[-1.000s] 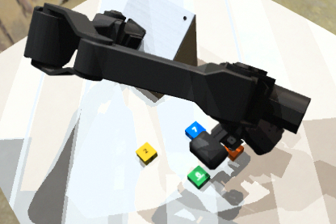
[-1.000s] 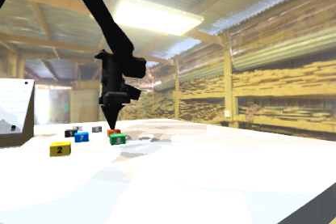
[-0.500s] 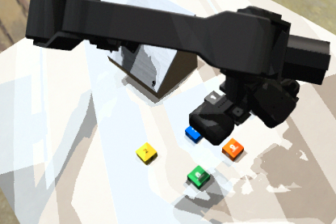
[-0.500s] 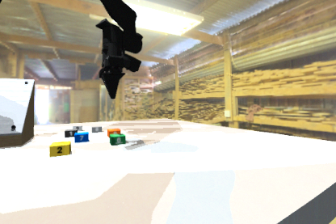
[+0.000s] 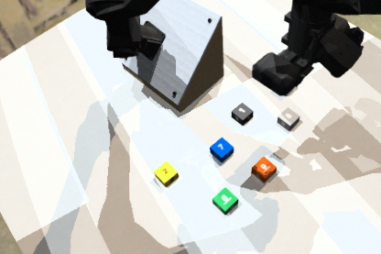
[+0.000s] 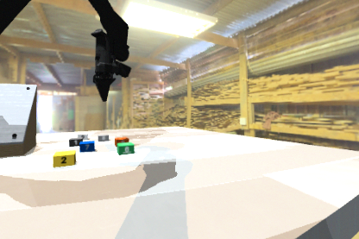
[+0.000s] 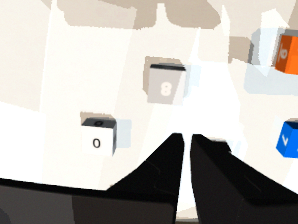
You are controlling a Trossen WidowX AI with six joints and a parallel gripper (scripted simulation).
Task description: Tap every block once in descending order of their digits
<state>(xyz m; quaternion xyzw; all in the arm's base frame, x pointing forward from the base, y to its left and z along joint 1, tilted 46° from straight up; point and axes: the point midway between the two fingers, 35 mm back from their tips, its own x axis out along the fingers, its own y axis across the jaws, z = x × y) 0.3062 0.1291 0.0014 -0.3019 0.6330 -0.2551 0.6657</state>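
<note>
The blue block lies 50 mm behind my gripper tip, 140 mm to the right of it and 110 mm below it. The rest, counted from my gripper tip: light block 70 mm behind, 70 mm to the left, 110 mm below; then orange block 40 mm ahead, 110 mm to the right, 110 mm below; then dark grey block 80 mm behind, 50 mm to the right, 110 mm below.
</note>
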